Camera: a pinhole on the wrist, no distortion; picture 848 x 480 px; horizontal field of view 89.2 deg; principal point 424.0 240.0 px. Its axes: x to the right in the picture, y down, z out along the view. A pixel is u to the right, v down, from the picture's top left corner.
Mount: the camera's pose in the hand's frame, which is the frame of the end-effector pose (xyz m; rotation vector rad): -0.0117 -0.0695 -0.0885 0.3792 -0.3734 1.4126
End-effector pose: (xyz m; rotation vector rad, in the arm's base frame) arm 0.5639 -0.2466 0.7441 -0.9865 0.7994 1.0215
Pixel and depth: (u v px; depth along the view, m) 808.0 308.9 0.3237
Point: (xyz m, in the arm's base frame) 0.5452 0.0603 0.8857
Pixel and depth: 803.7 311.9 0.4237
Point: 0.5246 0.1824 0.9333
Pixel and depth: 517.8 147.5 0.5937
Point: 0.8793 0.1981 0.8868
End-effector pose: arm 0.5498 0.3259 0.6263 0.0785 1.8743 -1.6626
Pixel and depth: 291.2 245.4 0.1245
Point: 0.4980 0.2972 0.7778
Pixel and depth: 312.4 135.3 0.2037
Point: 0.4609 0.2131 0.8034
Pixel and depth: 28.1 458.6 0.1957
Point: 0.5277 0.3083 0.9615
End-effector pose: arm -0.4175 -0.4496 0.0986 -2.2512 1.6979 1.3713
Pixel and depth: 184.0 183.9 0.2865
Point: -0.2013 -0.2623 -0.1185
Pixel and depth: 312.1 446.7 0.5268
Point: -0.3104 0.0992 -0.1051
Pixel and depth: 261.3 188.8 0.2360
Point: -0.2618 -0.3039 -0.0713
